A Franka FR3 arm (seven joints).
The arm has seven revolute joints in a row. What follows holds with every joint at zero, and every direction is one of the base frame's.
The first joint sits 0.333 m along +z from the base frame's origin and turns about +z.
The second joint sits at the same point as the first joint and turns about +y.
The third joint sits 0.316 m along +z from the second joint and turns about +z.
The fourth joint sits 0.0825 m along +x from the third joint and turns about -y.
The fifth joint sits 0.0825 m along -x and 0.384 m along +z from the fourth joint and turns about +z.
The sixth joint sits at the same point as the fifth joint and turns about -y.
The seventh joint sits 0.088 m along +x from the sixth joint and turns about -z.
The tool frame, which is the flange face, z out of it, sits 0.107 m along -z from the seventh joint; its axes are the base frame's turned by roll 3.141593, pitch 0 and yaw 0 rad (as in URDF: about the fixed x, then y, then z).
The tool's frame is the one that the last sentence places.
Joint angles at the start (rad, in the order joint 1, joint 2, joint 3, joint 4, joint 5, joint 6, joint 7):
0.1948 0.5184 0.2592 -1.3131 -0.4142 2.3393 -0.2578
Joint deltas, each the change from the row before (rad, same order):
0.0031 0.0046 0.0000 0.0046 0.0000 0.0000 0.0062
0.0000 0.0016 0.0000 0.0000 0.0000 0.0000 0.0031
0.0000 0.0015 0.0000 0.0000 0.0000 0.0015 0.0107
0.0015 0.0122 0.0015 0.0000 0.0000 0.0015 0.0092
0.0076 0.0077 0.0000 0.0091 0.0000 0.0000 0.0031
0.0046 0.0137 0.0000 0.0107 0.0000 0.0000 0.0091
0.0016 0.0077 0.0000 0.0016 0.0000 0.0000 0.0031
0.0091 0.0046 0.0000 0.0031 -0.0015 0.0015 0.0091
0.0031 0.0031 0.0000 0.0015 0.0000 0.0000 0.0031
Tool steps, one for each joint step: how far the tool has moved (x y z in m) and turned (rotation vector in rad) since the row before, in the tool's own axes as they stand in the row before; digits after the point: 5 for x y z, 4 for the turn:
0.00137 -0.00162 0.00109 0.0018 0.0013 0.0046
-0.00027 -0.00031 0.00114 0.0010 -0.0013 0.0030
-0.00010 -0.00025 0.00093 0.0006 0.0003 0.0106
-0.00107 -0.00401 0.00809 0.0087 -0.0068 0.0065
0.00334 -0.00401 0.00100 0.0033 0.0042 -0.0012
0.00154 -0.00278 0.00502 0.0049 -0.0004 0.0075
-0.00053 -0.00210 0.00466 0.0044 -0.0043 0.0018
0.00307 -0.00608 0.00085 0.0035 0.0033 0.0009
0.00079 -0.00227 0.00126 0.0023 -0.0002 0.0007

